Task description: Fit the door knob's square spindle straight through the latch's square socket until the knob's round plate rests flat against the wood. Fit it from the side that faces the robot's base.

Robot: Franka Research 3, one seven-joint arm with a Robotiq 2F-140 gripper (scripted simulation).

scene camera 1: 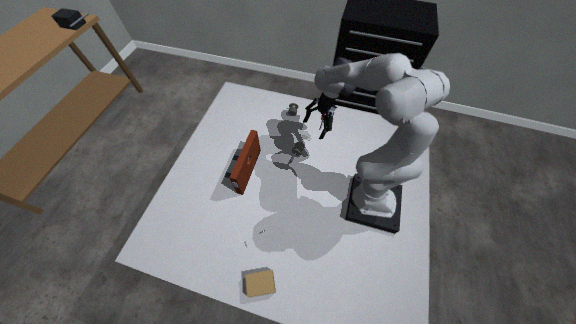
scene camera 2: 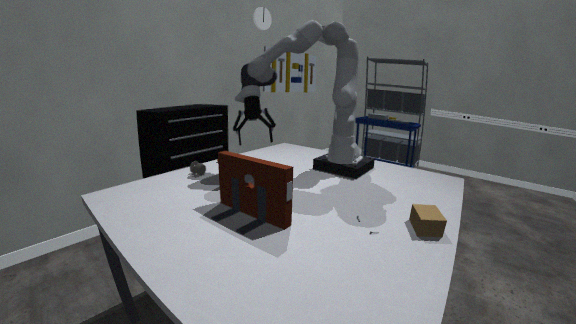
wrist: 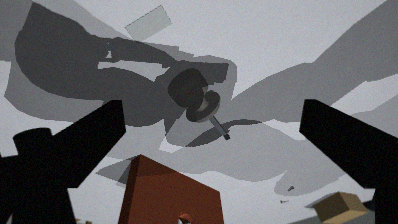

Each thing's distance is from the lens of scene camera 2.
cardboard box (scene camera 2: 427, 220): 0.87 m
red-brown wooden door block (scene camera 2: 277, 178): 0.79 m
